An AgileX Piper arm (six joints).
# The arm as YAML. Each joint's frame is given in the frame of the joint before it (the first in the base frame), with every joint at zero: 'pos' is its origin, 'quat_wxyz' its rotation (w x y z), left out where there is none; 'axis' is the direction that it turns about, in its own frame. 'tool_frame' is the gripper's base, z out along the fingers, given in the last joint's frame.
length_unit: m
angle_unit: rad
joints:
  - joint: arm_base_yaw
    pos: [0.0, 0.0, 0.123]
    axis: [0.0, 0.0, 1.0]
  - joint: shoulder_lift
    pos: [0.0, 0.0, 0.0]
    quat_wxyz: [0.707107, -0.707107, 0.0, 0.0]
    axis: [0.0, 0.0, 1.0]
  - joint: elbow
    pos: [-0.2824, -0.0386, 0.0]
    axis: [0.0, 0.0, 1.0]
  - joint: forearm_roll
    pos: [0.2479, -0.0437, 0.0]
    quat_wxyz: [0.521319, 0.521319, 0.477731, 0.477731]
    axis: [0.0, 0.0, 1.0]
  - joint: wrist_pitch
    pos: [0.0, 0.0, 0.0]
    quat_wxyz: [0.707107, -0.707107, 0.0, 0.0]
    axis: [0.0, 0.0, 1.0]
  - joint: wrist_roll
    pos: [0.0, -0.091, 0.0]
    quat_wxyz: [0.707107, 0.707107, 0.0, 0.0]
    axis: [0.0, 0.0, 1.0]
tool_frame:
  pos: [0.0, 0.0, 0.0]
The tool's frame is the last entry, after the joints.
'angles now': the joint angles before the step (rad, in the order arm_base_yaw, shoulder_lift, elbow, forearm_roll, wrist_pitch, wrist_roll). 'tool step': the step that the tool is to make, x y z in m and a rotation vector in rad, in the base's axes. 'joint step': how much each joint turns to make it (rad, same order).
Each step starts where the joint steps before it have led.
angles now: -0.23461, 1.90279, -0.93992, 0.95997, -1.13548, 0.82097
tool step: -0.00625, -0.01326, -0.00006, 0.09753, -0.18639, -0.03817
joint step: -0.03908, 0.00000, -0.00001, 0.00144, 0.00001, 0.20973
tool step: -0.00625, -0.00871, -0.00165, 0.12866, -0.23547, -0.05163
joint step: -0.02293, 0.00001, -0.00001, 0.03760, 0.00000, 0.25184
